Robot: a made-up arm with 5 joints. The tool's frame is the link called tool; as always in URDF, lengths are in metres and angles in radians.
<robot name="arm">
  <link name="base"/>
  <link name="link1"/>
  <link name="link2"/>
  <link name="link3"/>
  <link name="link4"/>
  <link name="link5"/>
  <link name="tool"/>
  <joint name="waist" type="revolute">
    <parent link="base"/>
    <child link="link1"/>
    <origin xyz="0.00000 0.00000 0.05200"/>
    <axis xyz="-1 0 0"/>
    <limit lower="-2.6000" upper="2.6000" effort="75" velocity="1.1"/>
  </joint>
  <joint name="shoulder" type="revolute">
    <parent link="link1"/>
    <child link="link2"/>
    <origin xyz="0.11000 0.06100 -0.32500"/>
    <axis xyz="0 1 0"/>
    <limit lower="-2.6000" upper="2.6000" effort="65" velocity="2.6"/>
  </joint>
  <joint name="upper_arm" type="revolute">
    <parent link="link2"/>
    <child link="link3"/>
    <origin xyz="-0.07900 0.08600 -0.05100"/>
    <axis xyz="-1 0 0"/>
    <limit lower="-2.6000" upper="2.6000" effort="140" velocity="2.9"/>
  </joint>
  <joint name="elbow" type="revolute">
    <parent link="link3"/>
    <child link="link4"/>
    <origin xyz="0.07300 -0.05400 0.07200"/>
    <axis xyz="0 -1 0"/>
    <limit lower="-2.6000" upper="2.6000" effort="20" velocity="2.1"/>
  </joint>
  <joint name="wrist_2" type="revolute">
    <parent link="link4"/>
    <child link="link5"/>
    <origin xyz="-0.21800 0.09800 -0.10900"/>
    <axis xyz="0 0 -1"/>
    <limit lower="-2.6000" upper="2.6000" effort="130" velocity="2.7"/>
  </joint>
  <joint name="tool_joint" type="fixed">
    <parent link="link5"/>
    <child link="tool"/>
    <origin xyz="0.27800 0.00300 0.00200"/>
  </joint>
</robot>
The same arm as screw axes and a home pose.
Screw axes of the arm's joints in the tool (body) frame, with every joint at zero. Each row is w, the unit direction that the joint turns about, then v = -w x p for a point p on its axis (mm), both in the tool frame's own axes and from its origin. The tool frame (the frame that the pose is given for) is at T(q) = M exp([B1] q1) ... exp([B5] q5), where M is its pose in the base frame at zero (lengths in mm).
B1: w -1 0 0 v 0.0 -411.0 -194.0
B2: w 0 1 0 v -86.0 0.0 -54.0
B3: w -1 0 0 v 0.0 -35.0 -47.0
B4: w 0 -1 0 v 107.0 0.0 60.0
B5: w 0 0 -1 v 3.0 -278.0 0.0
M =
1 0 0 164.0
0 1 0 194.0
0 0 1 -359.0
0 0 0 1
Joint limits (deg, base to tool): -148.97..148.97 -148.97..148.97 -148.97..148.97 -148.97..148.97 -148.97..148.97

